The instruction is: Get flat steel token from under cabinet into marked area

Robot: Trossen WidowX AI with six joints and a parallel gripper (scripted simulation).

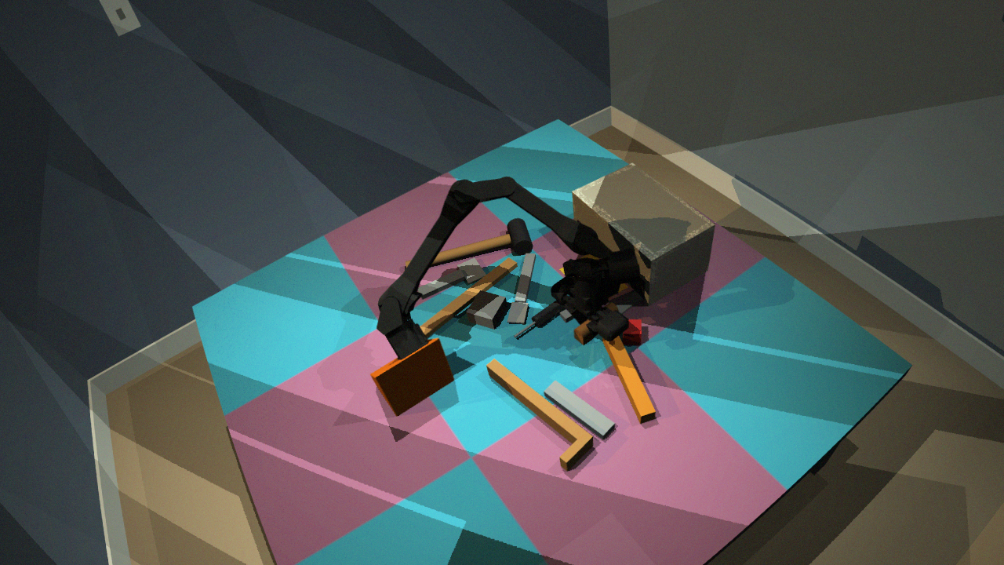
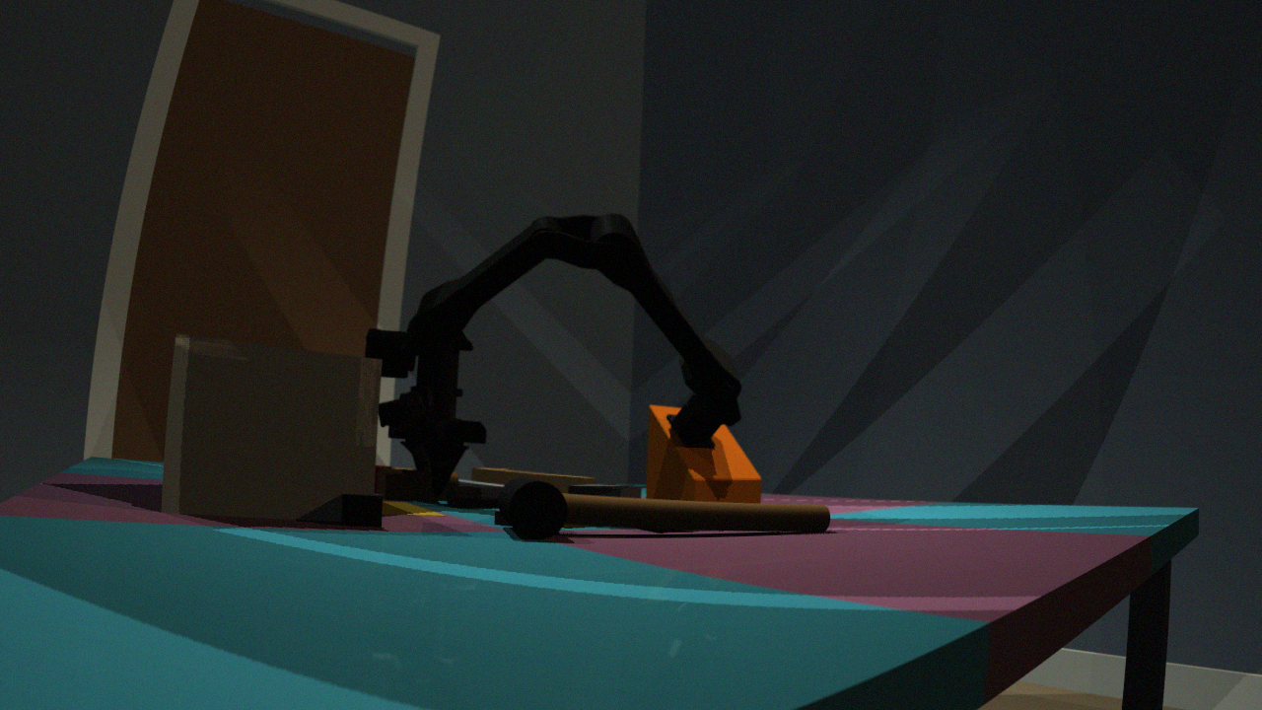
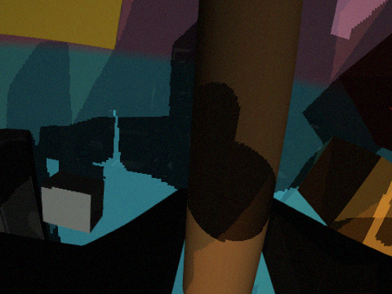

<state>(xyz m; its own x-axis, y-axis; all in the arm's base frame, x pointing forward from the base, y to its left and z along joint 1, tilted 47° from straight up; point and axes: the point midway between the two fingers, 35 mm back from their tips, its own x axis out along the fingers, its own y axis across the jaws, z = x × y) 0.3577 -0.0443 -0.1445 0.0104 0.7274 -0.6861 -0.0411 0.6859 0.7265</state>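
The small grey cube is 70 mm to the left of my gripper tip and 10 mm behind it. Also, from my gripper tip: orange bar: 150 mm to the right, 20 mm behind, 10 mm above; then screwdriver: 100 mm to the left, 70 mm behind, 10 mm above; then red cube: 70 mm to the right, 60 mm ahead, 10 mm above.
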